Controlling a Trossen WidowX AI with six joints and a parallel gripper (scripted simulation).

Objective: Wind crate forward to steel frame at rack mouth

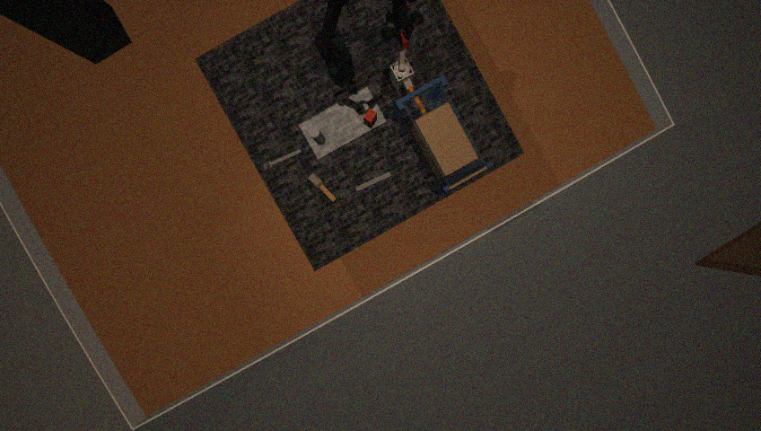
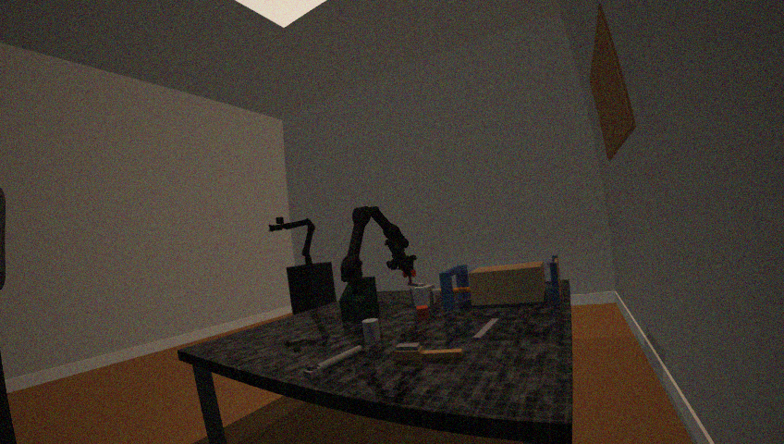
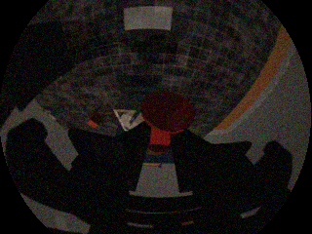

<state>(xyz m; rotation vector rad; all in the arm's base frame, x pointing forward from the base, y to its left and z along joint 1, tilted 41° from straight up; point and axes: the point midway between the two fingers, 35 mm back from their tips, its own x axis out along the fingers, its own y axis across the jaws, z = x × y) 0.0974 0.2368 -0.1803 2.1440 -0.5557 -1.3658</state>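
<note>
Now: the winch handle 30 mm below my gripper tip, 20 mm to the right of it and 20 mm ahead of it. Round my gripper tip: red grip (10 mm behind); blue steel frame (230 mm ahead, 50 mm to the right, 30 mm below); winch (100 mm below, 60 mm to the right, 60 mm ahead).
</note>
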